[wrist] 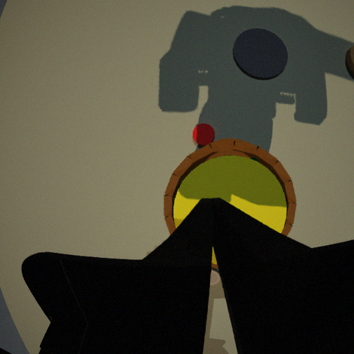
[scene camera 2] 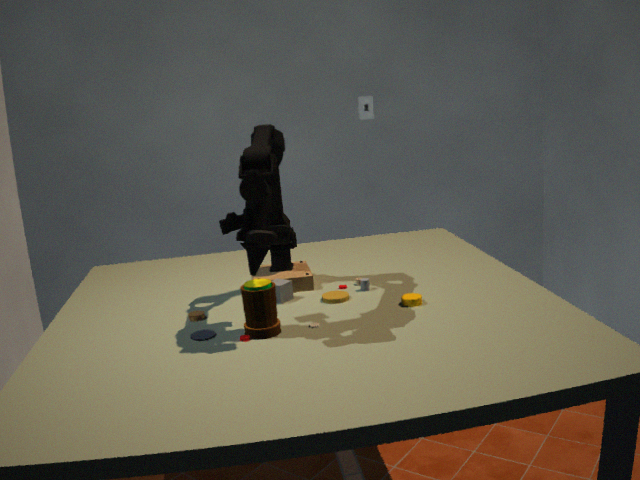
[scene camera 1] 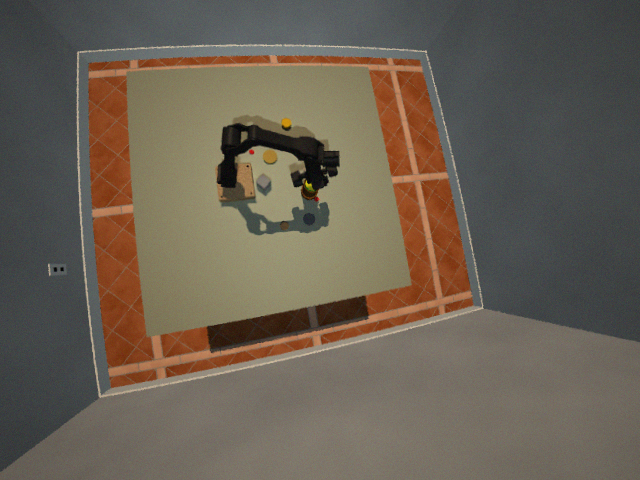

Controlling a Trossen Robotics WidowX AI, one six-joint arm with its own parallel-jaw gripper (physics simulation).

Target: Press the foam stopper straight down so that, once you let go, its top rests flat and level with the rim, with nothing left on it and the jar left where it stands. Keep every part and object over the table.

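Note:
In the pictures: gripper, brown jar, dark grey disc. Wrist view: gripper as well.

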